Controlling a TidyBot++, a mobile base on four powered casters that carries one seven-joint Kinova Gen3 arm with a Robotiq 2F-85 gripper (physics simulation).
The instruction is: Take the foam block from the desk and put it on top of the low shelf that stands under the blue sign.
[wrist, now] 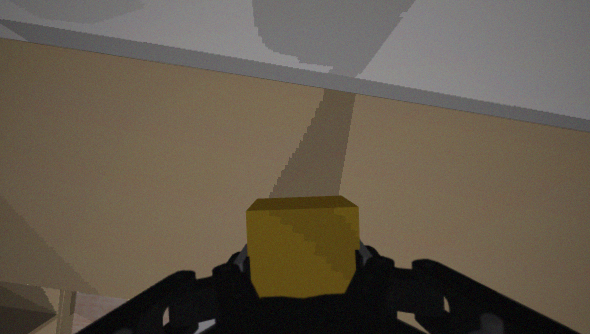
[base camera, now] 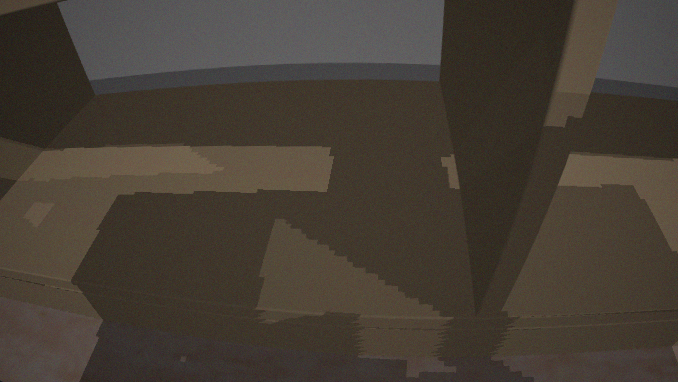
Note:
The pictures show: my gripper and a yellow foam block.

